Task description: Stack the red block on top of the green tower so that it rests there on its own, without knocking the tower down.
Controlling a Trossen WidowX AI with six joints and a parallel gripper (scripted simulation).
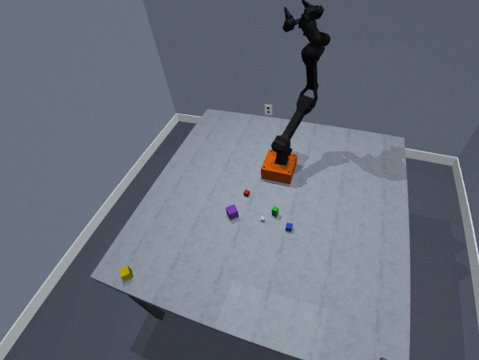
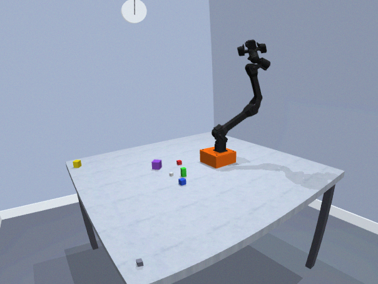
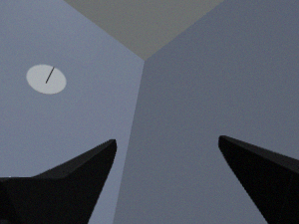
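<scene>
My gripper tip is now 72 cm above the red block, 52 cm short of it and 11 cm to the left of it. The rest, counted from my gripper tip: purple cube 71 cm below, 65 cm ahead, 14 cm to the right; white cube 73 cm below, 65 cm ahead; green block 70 cm below, 60 cm ahead, 5 cm to the left.
</scene>
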